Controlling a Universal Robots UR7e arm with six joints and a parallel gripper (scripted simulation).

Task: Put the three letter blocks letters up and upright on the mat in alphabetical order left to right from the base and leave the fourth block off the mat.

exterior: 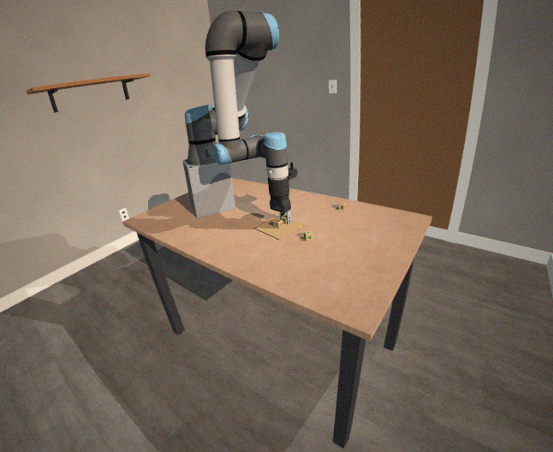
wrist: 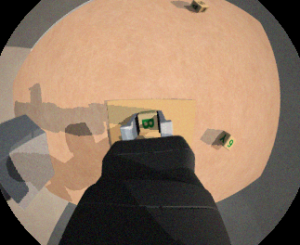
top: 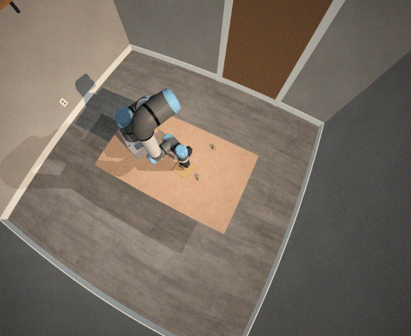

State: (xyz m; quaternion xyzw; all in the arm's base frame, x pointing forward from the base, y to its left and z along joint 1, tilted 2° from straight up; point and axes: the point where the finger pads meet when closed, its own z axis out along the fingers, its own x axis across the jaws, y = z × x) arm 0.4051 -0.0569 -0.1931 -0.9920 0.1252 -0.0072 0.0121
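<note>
Now: hand 10 mm past the tan mat, 40 mm to the left of it and 20 mm above it.
</note>
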